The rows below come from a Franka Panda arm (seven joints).
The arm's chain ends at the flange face. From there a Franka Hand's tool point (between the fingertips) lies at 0.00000 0.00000 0.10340 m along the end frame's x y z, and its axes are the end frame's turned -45 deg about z.
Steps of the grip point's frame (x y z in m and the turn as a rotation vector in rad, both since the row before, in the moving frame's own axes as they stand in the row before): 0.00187, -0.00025, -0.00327, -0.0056, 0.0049, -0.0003; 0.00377, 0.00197, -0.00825, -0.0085, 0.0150, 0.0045; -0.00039, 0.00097, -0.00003, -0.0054, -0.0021, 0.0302; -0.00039, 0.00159, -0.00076, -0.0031, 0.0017, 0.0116; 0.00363, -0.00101, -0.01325, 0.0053, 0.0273, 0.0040; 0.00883, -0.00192, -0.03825, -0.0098, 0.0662, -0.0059; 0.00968, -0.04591, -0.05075, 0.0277, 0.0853, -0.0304; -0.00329, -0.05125, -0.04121, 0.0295, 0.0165, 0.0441; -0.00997, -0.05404, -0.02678, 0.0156, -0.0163, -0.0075
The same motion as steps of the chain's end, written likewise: 0.00038, -0.00155, -0.00327, -0.0005, 0.0074, -0.0003; 0.00234, -0.00080, -0.00823, 0.0046, 0.0166, 0.0045; 0.00018, 0.00041, -0.00003, -0.0053, 0.0023, 0.0302; 0.00050, 0.00130, -0.00076, -0.0010, 0.0034, 0.0116; 0.00024, -0.00090, -0.01321, 0.0231, 0.0156, 0.0040; -0.00065, -0.00346, -0.03802, 0.0399, 0.0537, -0.0059; -0.02970, -0.03099, -0.05033, 0.0799, 0.0407, -0.0304; -0.03769, -0.03053, -0.04115, 0.0325, -0.0092, 0.0441; -0.04293, -0.03122, -0.02675, -0.0005, -0.0226, -0.0075
